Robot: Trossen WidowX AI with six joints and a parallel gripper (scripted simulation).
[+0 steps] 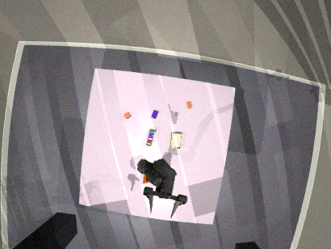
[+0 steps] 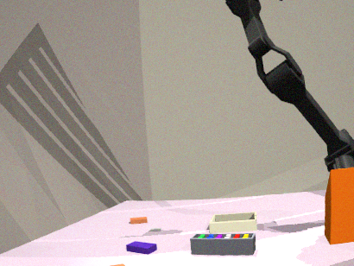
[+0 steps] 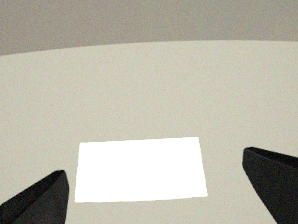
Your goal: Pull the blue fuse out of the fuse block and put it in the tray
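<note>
My gripper tip is 740 mm above the green fuse, 310 mm short of it and 100 mm to the right of it. Also, from my gripper tip: cream tray: 760 mm below, 230 mm ahead, 100 mm to the right; blue fuse: 740 mm below, 290 mm ahead, 100 mm to the left; purple fuse: 740 mm below, 270 mm ahead, 110 mm to the left.
</note>
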